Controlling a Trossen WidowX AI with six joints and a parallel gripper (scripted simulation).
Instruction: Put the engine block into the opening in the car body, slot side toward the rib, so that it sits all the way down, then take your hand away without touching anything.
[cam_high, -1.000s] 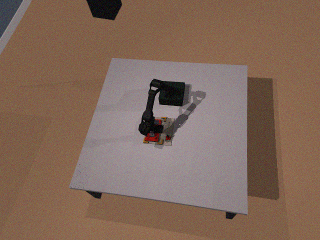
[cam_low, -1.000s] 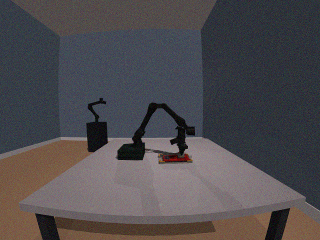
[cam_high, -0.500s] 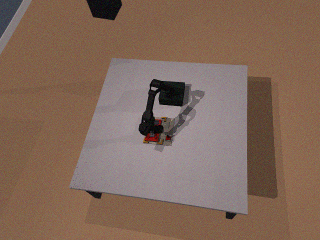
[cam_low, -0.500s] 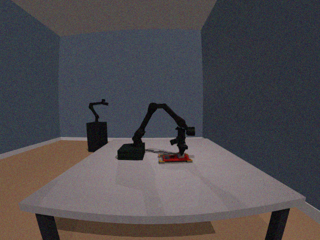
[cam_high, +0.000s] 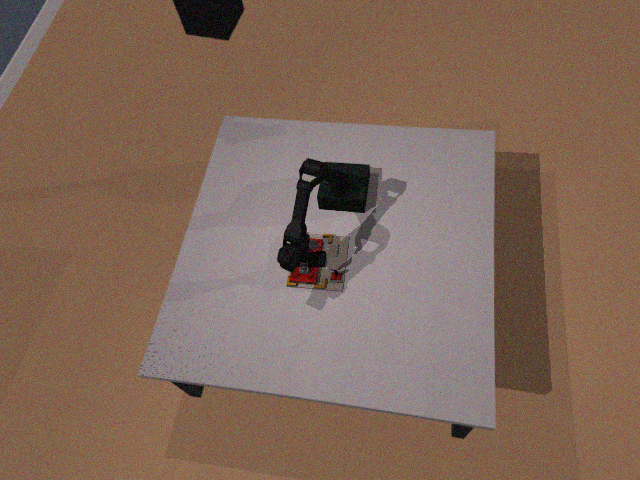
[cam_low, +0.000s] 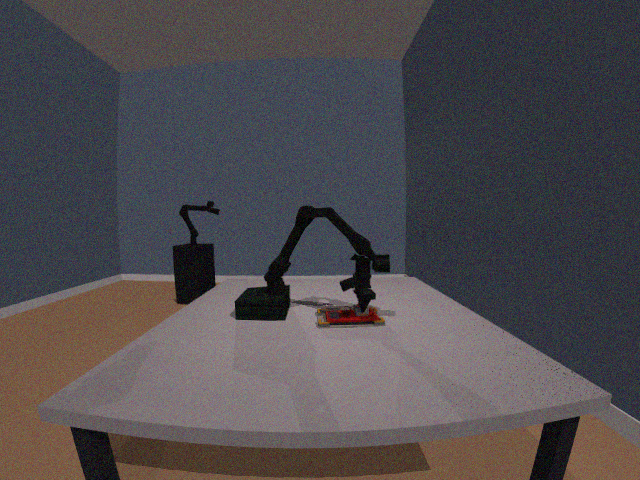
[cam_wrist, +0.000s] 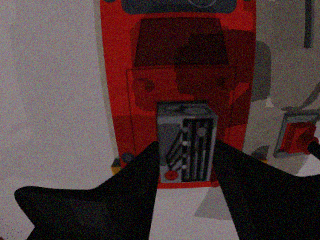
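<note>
The grey engine block is 1 cm below my gripper tip.
</note>
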